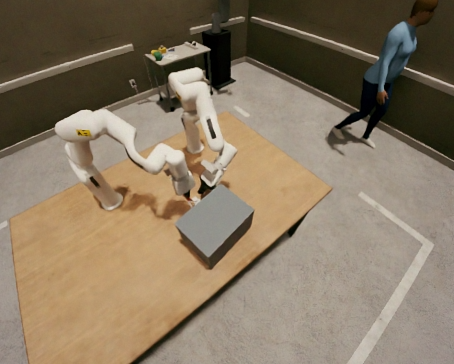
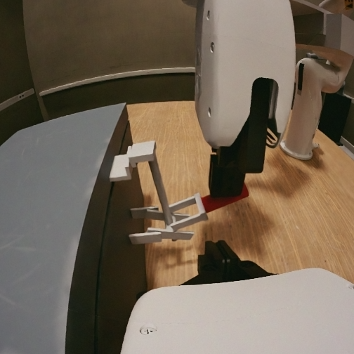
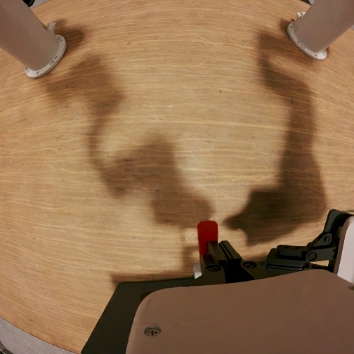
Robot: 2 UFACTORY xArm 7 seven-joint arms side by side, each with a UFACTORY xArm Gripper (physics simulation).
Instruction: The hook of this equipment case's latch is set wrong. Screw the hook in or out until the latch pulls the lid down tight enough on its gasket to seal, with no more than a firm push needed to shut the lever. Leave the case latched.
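Where they show: left gripper, fingertip midpoint: (image 1: 199, 193); right gripper, fingertip midpoint: (image 1: 187, 195); left arm's base at its link origin: (image 1: 195, 147); right arm's base at its link origin: (image 1: 112, 201).
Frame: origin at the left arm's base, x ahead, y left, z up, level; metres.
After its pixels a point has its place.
The grey case (image 1: 215, 220) {x 0.636, y -0.324, z 0.207 m} (image 2: 45, 200) stands on the table with its lid down. The pale latch is on its side. Its hook (image 2: 142, 151) lies at the catch (image 2: 121, 167) on the lid's edge, at the top of a slanted threaded rod (image 2: 160, 187). The red lever handle (image 2: 227, 198) (image 3: 207, 232) sticks outward, tilted slightly up. My right gripper (image 1: 188, 194) {x 0.406, y -0.325, z 0.150 m} (image 2: 223, 191) (image 3: 216, 256) is shut and empty, its fingertips against the handle's top. My left gripper (image 1: 203, 190) {x 0.426, y -0.264, z 0.132 m} (image 2: 213, 256) is shut and empty, below and beside the lever.
The wooden table (image 1: 80, 270) {x 0.307, y -0.956, z 0.000 m} carries both arm bases, behind the case. The two grippers are close together at the latch. A cart (image 1: 177, 55) with small items stands by the wall. A person (image 1: 392, 60) is on the floor at the right, away from the table.
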